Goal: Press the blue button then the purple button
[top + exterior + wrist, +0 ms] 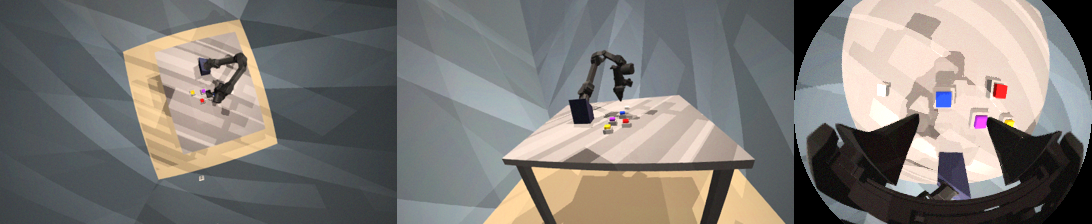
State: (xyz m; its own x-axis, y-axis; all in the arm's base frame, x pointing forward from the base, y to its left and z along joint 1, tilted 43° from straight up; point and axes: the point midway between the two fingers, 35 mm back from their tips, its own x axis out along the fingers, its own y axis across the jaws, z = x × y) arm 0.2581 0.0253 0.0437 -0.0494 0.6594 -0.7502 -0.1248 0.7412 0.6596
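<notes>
My gripper tip is now 100 mm above the blue button, 10 mm to the right of it and 10 mm past it. Also, from my gripper tip: red button 120 mm to the right, 100 mm below, 40 mm ahead; then purple button 100 mm below, 90 mm to the right, 50 mm behind; then small white block 180 mm to the left, 120 mm below.
</notes>
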